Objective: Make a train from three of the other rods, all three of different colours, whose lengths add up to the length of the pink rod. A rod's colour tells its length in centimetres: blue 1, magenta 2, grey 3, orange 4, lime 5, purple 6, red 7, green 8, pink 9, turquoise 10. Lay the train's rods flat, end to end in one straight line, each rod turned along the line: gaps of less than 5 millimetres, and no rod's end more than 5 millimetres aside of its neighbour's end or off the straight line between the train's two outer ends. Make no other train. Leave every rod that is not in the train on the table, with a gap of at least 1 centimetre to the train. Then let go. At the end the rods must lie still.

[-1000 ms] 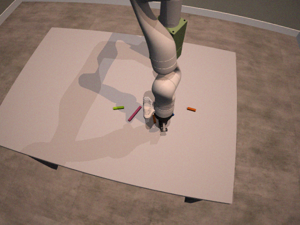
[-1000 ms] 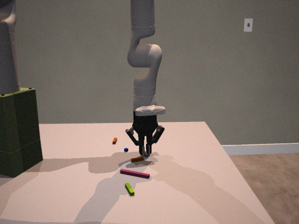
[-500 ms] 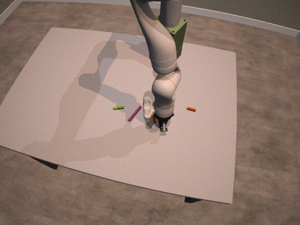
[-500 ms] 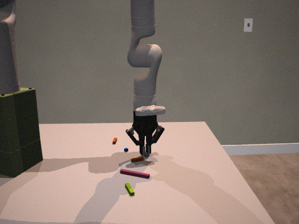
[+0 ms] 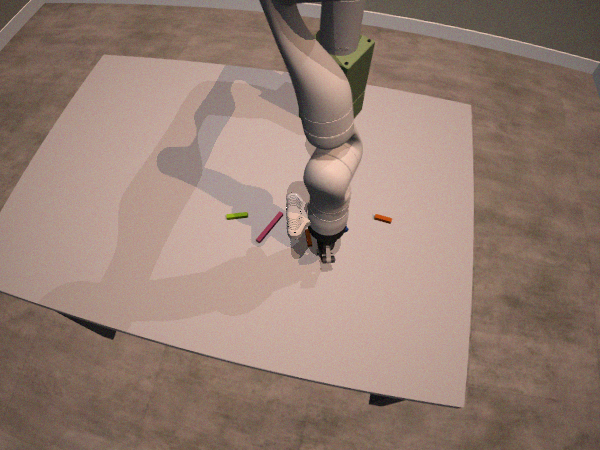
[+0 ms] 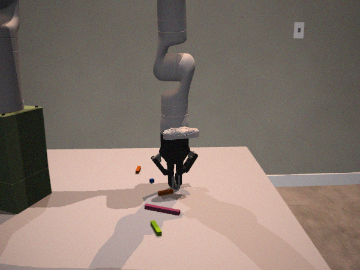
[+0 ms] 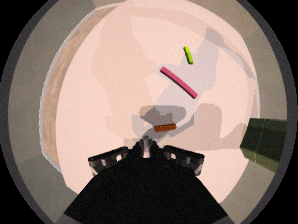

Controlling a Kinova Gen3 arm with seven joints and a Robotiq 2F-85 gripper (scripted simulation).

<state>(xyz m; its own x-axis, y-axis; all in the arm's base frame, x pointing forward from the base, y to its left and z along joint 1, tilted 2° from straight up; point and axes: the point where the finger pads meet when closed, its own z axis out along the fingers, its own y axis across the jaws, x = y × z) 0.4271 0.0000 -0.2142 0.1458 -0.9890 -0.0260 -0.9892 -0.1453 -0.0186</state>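
Right now my hand is 6 cm past the blue rod, 5 cm to the right of it and 1 cm above it. From my hand the other things lie so: grey rod: 1 cm below; pink rod: 13 cm to the right, 5 cm behind, 1 cm below; lime rod: 21 cm to the right, 8 cm behind, 1 cm below.
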